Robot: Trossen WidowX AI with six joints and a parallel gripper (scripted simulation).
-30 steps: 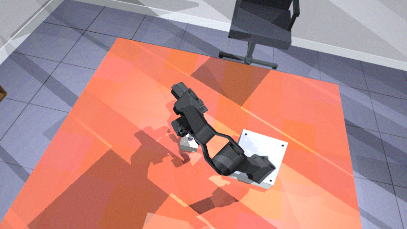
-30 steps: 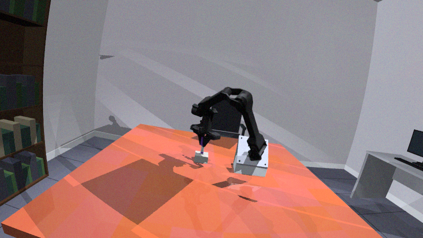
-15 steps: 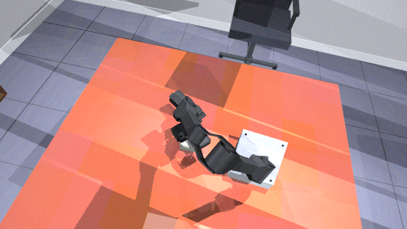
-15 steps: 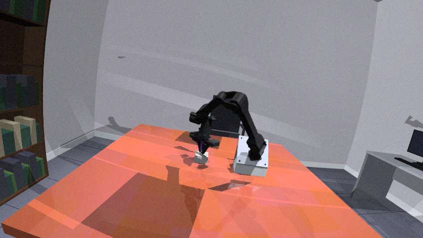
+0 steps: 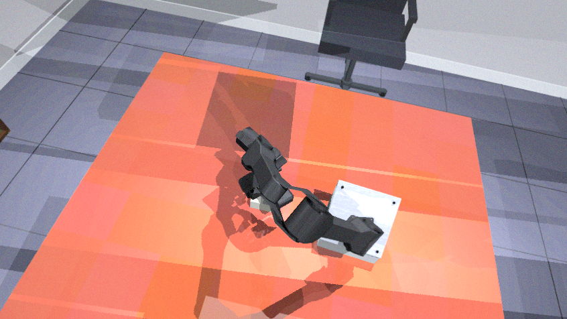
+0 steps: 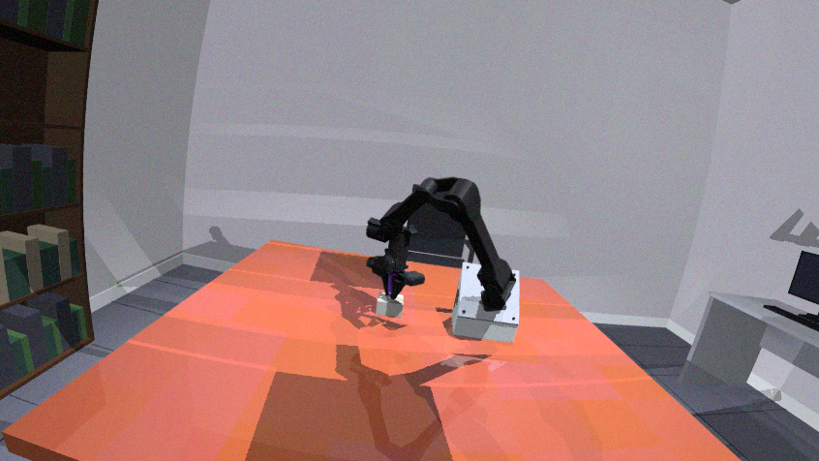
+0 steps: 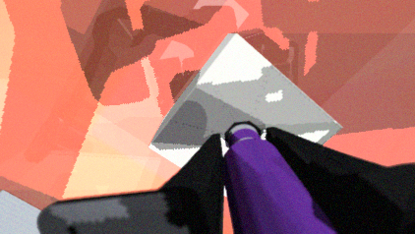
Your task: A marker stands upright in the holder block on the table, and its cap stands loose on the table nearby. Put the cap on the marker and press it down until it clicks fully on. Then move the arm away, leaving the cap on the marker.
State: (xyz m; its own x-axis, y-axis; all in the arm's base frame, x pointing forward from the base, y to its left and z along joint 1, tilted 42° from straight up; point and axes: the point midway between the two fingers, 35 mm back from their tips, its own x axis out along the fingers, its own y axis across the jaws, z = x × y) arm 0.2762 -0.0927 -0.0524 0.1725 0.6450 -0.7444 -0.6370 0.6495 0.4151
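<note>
Right now my gripper tip is 50 mm below the cap.
</note>
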